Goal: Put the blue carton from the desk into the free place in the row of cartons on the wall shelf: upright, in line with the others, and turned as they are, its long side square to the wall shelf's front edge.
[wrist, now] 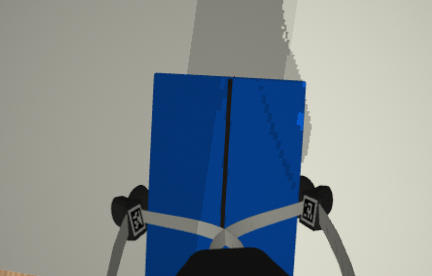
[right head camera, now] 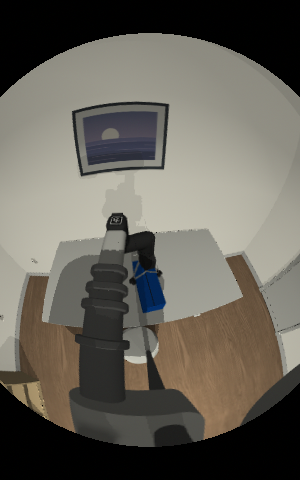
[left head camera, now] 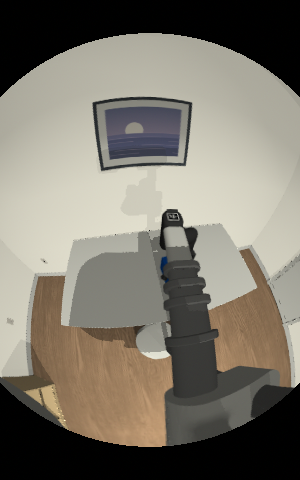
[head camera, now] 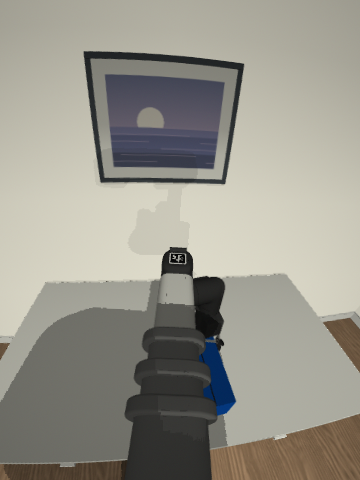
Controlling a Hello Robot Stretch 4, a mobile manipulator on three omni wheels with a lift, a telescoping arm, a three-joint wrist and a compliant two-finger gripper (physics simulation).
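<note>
The blue carton [head camera: 220,382] [left head camera: 164,264] [right head camera: 150,294] [wrist: 260,150] has a dark line along its upper face, which fills the middle of the wrist view. My gripper [right head camera: 146,277] [wrist: 221,197] is shut on it, with one fingertip pressed against each long side. The carton seems to hang a little above the grey desk [head camera: 290,350] [left head camera: 225,280] [right head camera: 195,280], its shadow beside and beyond it. The arm hides part of the carton in the head view and most of it in the left head view. The wall shelf and its row of cartons do not show.
A framed picture [head camera: 165,122] [left head camera: 142,132] [right head camera: 120,137] hangs on the wall behind the desk. A round pale thing [left head camera: 151,344] [right head camera: 137,345] is low at the desk's front edge. A light wooden piece [left head camera: 47,400] [right head camera: 25,395] is at the lower left.
</note>
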